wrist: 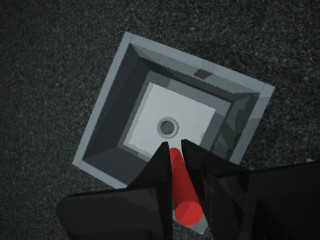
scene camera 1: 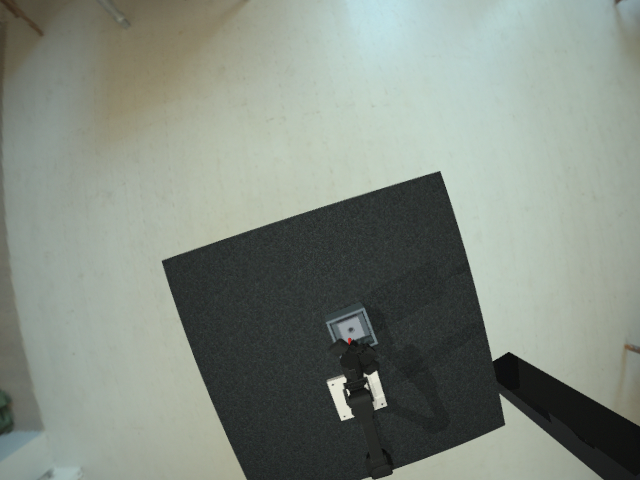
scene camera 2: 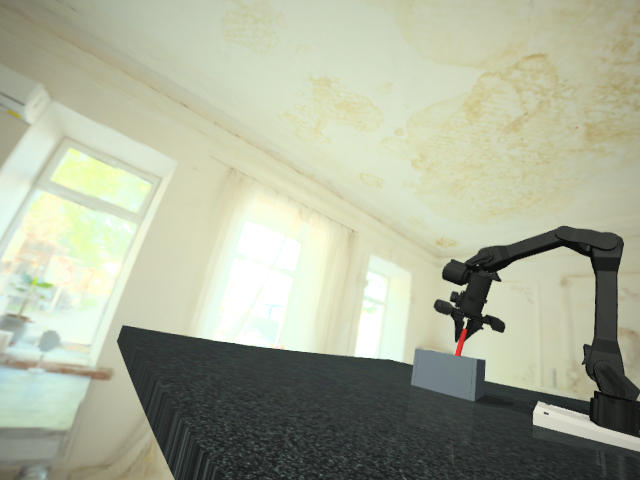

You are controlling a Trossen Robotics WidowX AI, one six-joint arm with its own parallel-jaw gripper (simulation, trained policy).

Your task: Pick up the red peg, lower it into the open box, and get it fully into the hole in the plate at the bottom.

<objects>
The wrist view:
my gripper: 174, 145
red peg: 188, 211
grey box: 239, 100
pale plate: 159, 105
</objects>
